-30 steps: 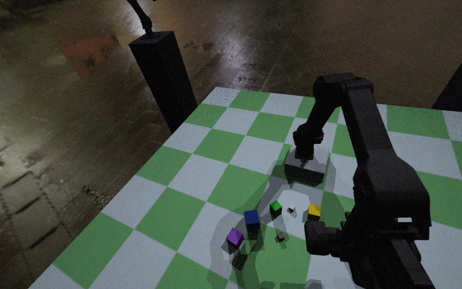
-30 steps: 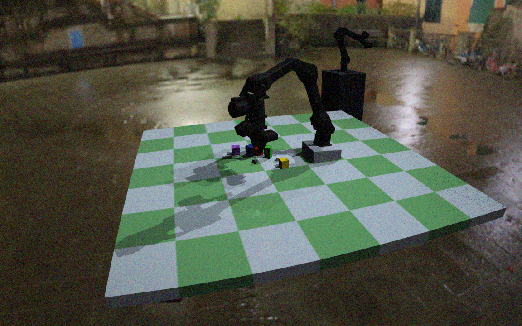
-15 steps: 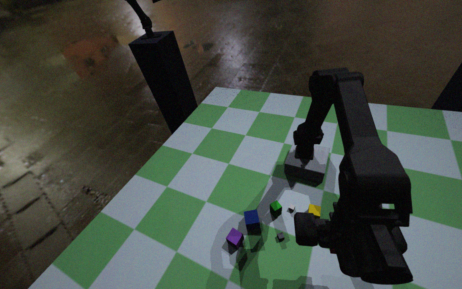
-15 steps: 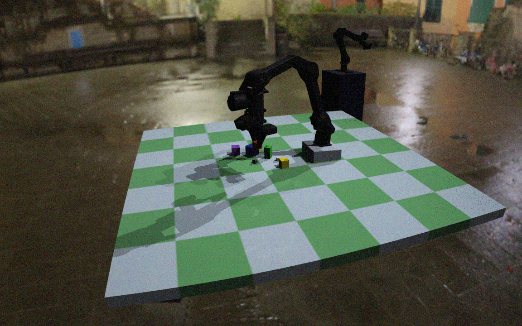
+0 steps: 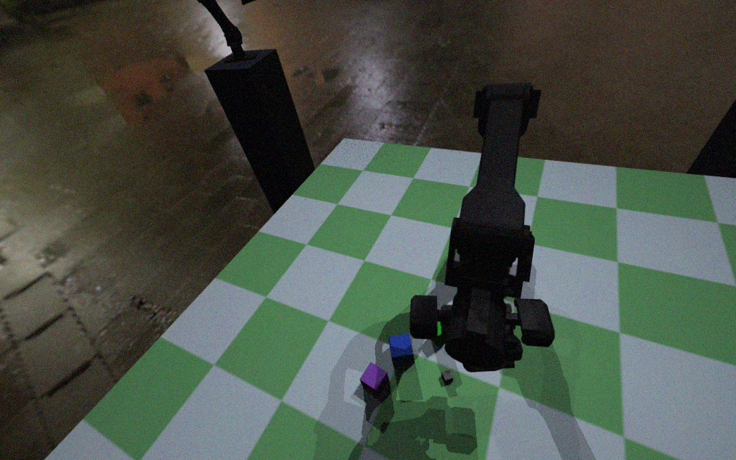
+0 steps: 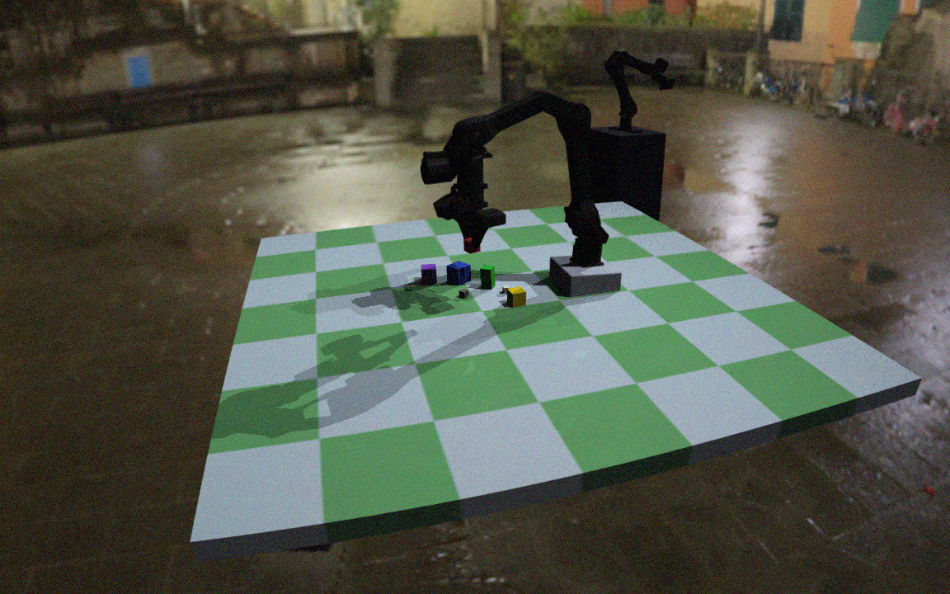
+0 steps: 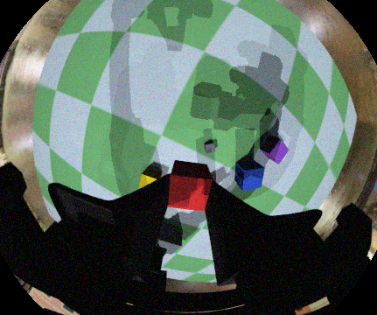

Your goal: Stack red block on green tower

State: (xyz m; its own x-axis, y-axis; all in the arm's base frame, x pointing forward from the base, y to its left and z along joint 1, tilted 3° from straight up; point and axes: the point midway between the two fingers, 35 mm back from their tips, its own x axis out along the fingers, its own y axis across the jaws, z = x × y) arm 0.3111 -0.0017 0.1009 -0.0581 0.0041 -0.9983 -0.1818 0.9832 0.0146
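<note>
The small white block lies 9 cm behind my gripper tip, 2 cm to the right of it and 13 cm below it. From my gripper tip the other things lie so: red block: 1 cm above; then yellow block: 9 cm behind, 5 cm to the left, 12 cm below; then small dark block: 1 cm ahead, 4 cm to the right, 13 cm below.
</note>
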